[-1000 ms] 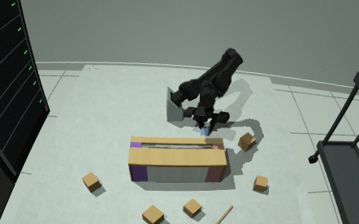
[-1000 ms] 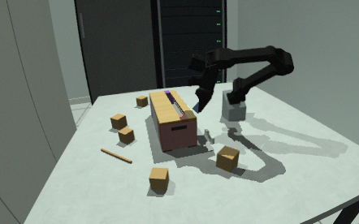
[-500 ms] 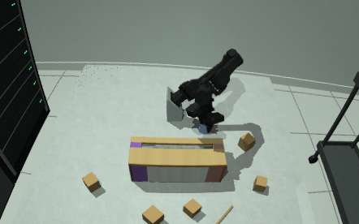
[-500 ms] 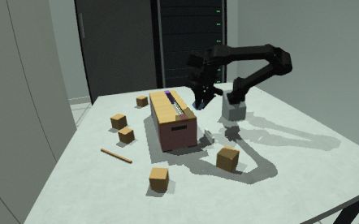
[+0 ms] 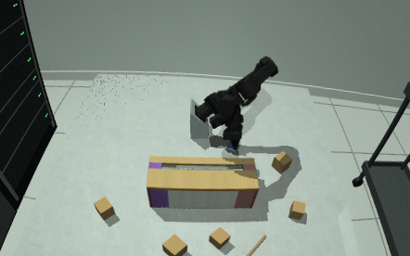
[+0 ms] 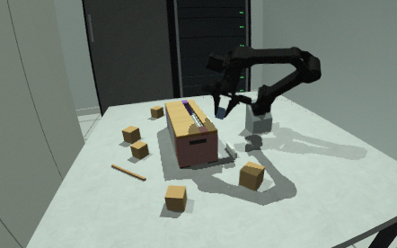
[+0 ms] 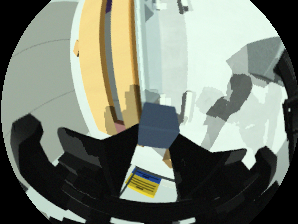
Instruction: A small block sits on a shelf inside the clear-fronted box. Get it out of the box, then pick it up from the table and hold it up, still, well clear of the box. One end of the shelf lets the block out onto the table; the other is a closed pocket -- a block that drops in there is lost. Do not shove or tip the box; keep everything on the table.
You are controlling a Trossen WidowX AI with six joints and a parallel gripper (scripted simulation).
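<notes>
The blue block is 10 mm behind my gripper tip, 10 mm to the right of it and 10 mm above it. Also, from my gripper tip: box 60 mm ahead, 120 mm to the right, 90 mm below; then thin wooden stick 370 mm ahead, 40 mm to the left, 140 mm below.
</notes>
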